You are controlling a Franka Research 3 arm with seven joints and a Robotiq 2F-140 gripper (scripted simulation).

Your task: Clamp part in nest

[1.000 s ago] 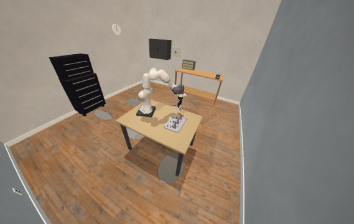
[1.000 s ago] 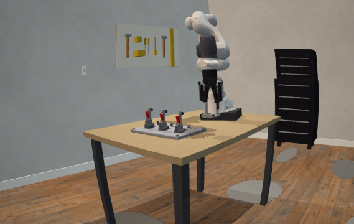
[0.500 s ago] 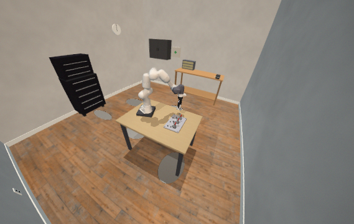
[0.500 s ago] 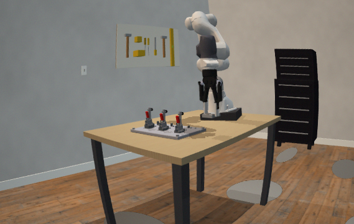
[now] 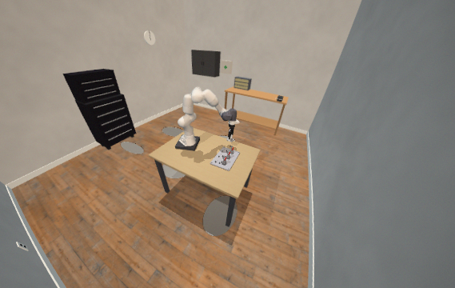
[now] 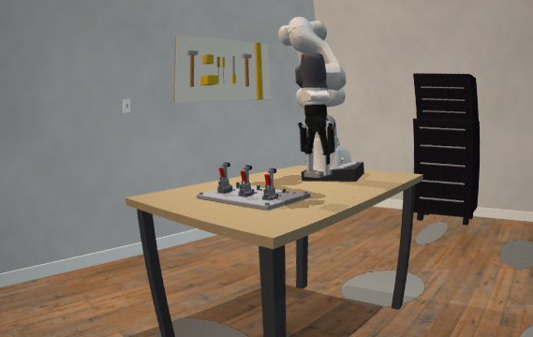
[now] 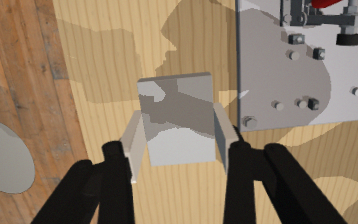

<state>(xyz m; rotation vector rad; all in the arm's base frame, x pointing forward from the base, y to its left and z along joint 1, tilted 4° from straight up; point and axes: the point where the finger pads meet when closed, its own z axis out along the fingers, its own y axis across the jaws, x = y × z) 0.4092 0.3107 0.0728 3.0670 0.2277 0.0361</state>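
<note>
My gripper is now 9 cm short of the grey fixture plate, 24 cm to the left of it and 12 cm above it. From my hand the other things lie so: grey part: 3 cm below; clamp: 14 cm ahead, 34 cm to the right, 6 cm below.
</note>
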